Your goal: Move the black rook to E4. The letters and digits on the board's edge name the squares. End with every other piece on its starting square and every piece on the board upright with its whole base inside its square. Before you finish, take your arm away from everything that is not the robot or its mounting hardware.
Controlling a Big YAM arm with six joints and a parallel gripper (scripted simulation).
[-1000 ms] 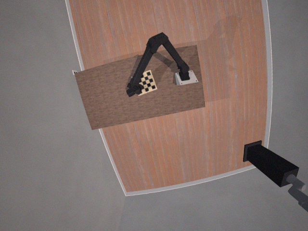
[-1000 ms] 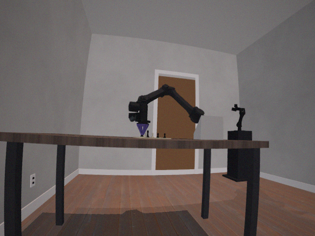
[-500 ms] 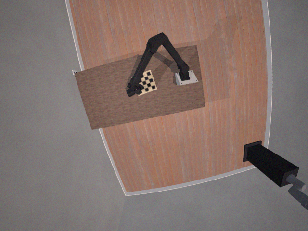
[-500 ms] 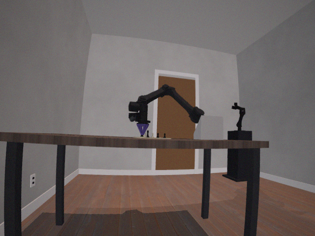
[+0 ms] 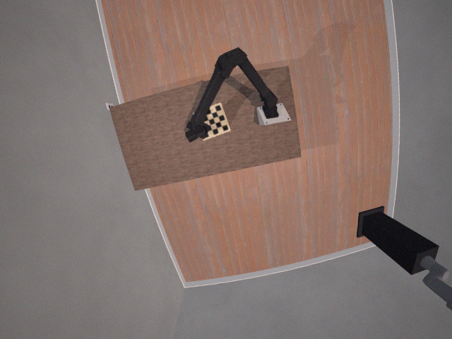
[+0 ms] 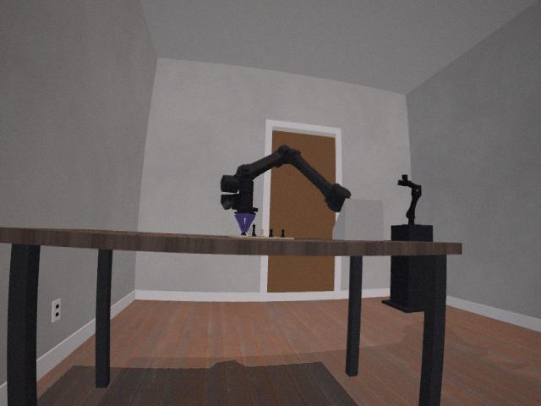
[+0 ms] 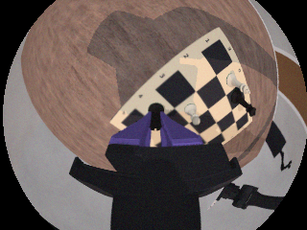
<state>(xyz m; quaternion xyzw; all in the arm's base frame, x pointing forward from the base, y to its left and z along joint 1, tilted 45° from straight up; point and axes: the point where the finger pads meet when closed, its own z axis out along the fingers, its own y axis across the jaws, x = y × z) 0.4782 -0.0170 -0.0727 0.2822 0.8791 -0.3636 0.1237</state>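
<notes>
Now: hand right at the black piece. Also, from my hand: chessboard: 7 cm behind, 5 cm to the right, 2 cm below; white piece: 2 cm behind, 12 cm to the right.
</notes>
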